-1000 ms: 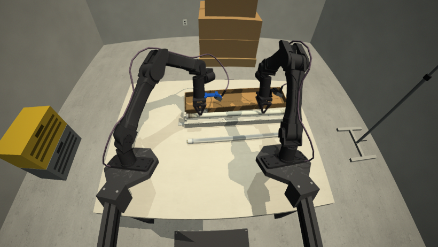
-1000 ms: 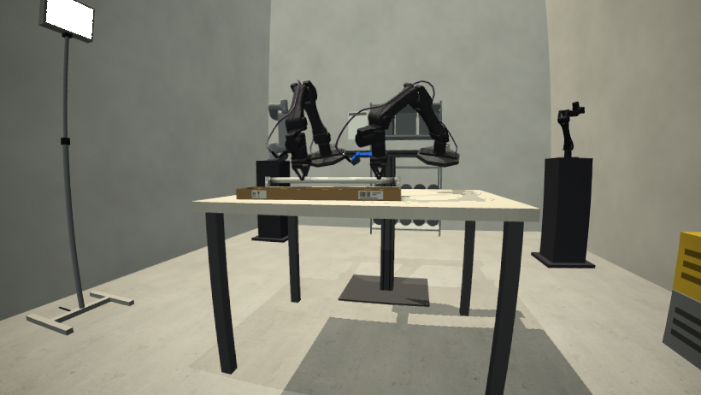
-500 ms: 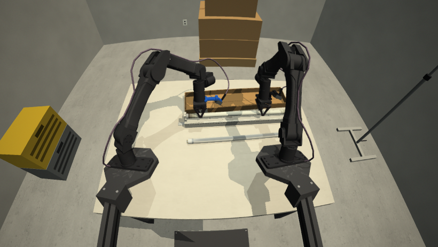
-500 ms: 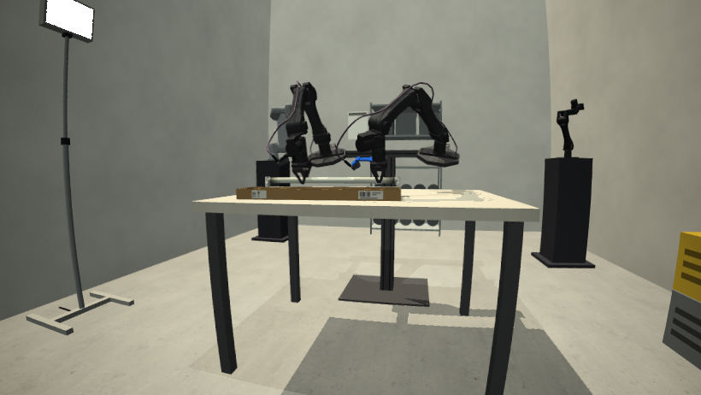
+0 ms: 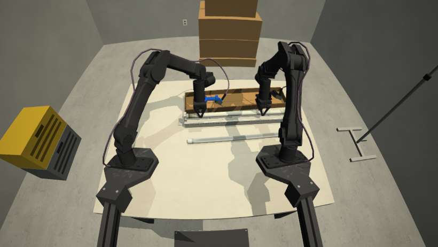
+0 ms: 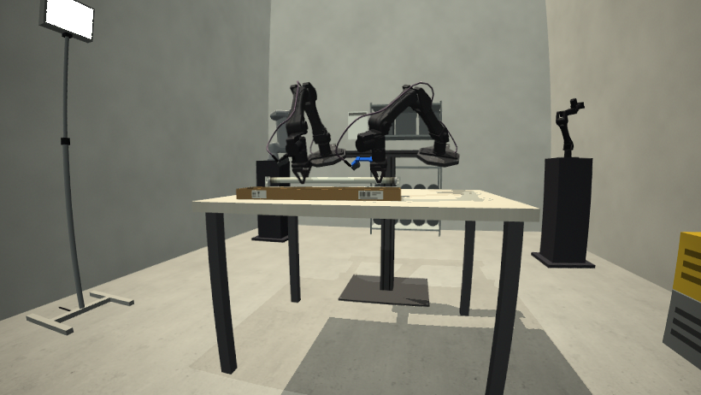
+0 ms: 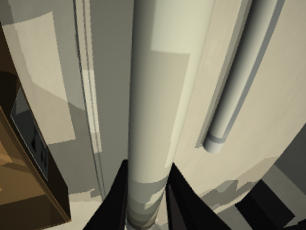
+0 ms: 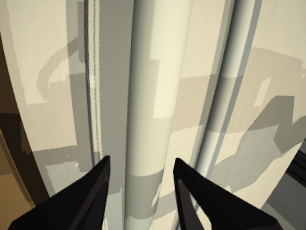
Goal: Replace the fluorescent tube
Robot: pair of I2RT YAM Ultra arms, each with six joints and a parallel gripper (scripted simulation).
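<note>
Now: right hand 120 mm to the right of the old fluorescent tube and 10 mm past it. Also, from my right hand: white light fixture 120 mm to the left, 10 mm below, 10 mm behind; LED tube 130 mm behind, 110 mm to the left, 50 mm below; brown carton 150 mm ahead, 120 mm to the left, 50 mm below.
</note>
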